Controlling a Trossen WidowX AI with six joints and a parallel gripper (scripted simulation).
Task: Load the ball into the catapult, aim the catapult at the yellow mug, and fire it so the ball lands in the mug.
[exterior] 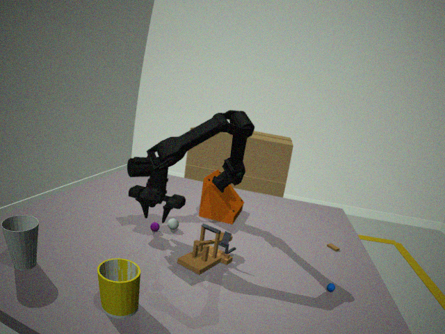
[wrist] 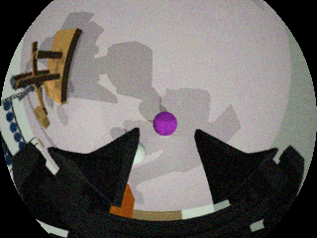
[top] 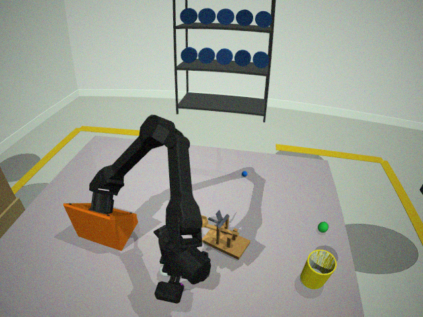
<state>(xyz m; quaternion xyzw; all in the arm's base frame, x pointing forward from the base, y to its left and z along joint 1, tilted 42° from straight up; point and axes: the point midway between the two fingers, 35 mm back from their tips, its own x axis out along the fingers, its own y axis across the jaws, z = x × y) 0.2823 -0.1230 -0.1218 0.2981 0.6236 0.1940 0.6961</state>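
Right now my gripper tip is 30 mm above the purple ball. Round my gripper tip: wooden catapult: 100 mm ahead, 230 mm to the left, 10 mm above; yellow mug: 400 mm ahead, 50 mm to the left, 10 mm below; white ball: 50 mm behind, 50 mm to the left, 20 mm below.
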